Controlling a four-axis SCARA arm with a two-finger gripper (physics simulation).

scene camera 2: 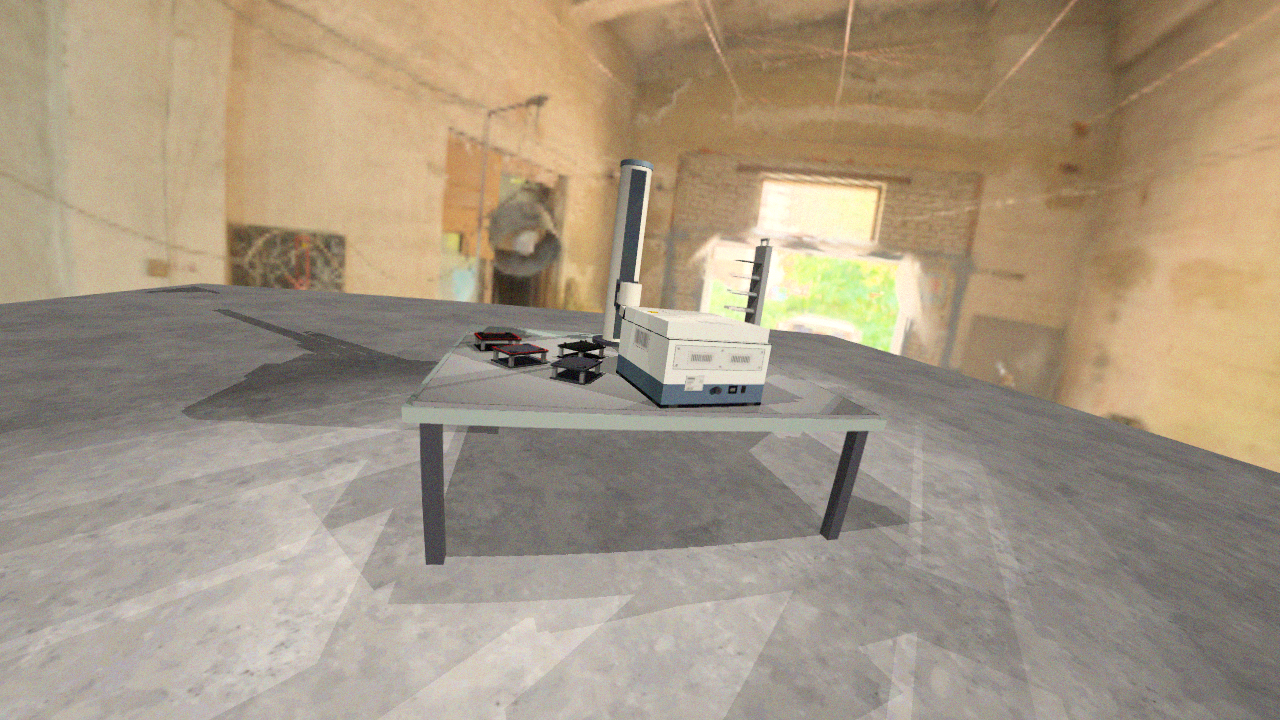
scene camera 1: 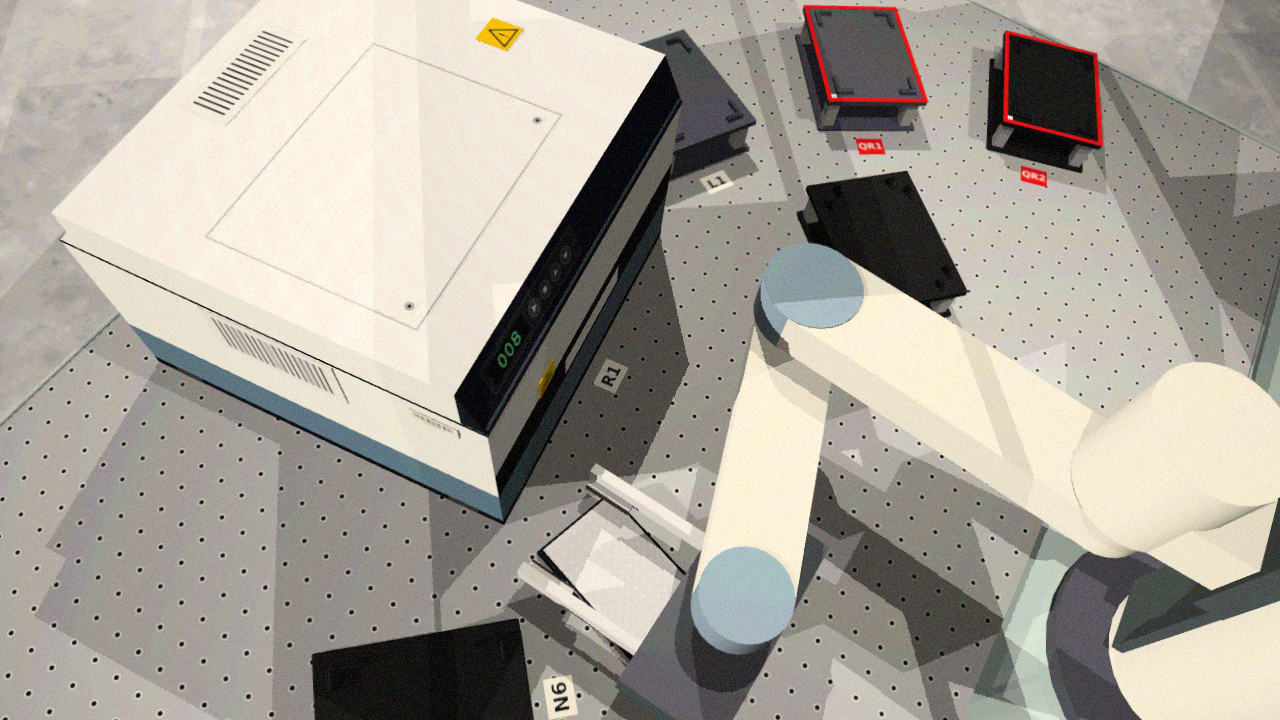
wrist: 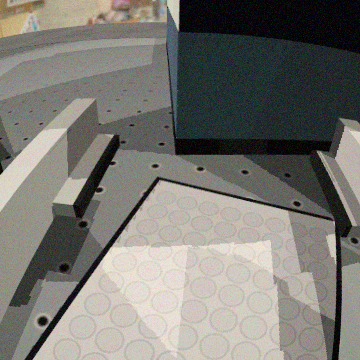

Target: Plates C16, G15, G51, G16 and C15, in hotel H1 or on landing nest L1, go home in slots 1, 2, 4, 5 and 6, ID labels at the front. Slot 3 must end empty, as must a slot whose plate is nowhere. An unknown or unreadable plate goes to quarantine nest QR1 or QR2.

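Places are measured from the arm's base along level axes (x ahead, y left, z up), in centimetres.
Where they show: gripper, fingertip midpoint: [scene camera 1: 557, 518] [wrist: 217, 126]; arm's base at its link origin: [scene camera 2: 616, 343] [scene camera 1: 1173, 666].
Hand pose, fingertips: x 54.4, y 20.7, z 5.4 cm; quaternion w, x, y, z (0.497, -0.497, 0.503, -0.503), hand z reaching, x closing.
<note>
Things, the pixels of their top centre, and the offset from my fingertips. "pt": a spot on its surface instead.
- white-topped plate with a black edge, top centre: [wrist: 203, 327] [scene camera 1: 621, 571] dz -2.7, dx -6.8, dy +0.2 cm
- Landing nest L1 at its top centre: [scene camera 1: 675, 84] [scene camera 2: 577, 360] dz +1.4, dx +17.6, dy -48.7 cm
- QR2 at its top centre: [scene camera 1: 1054, 82] [scene camera 2: 497, 334] dz +1.4, dx -19.1, dy -77.5 cm
- large white device at its top centre: [scene camera 1: 380, 125] [scene camera 2: 694, 316] dz +20.5, dx +25.8, dy -12.9 cm
- label R1 at a spot on its surface: [scene camera 1: 611, 376] pt dz -4.1, dx +4.7, dy -16.0 cm
- label N6 at a spot on its surface: [scene camera 1: 559, 696] pt dz -4.1, dx -8.0, dy +11.5 cm
A white-topped plate with a black edge [scene camera 1: 617, 559] [wrist: 210, 280] lies low over the perforated table, turned askew to the fingers; its ID label does not show, and the arm hides one end. My gripper [scene camera 1: 559, 523] [wrist: 217, 126] is open, its fingers on either side of the plate and apart from its edges, somewhat above it. Landing nest L1 [scene camera 1: 707, 98] [scene camera 2: 577, 365] is partly hidden by the device in scene camera 1; its visible top is bare. Nests QR1 [scene camera 1: 866, 53] [scene camera 2: 519, 350] and QR2 [scene camera 1: 1052, 87] [scene camera 2: 496, 337] hold no plate. The hotel [scene camera 2: 760, 286] is too small to read.
The large white device [scene camera 1: 358, 179] [scene camera 2: 693, 358] [wrist: 265, 90] stands by label R1 [scene camera 1: 611, 376], beyond the fingertips. A black nest [scene camera 1: 881, 228] [scene camera 2: 581, 345] stands beyond the arm's elbow. Another black nest [scene camera 1: 420, 676] stands by label N6 [scene camera 1: 559, 696], near the plate.
</note>
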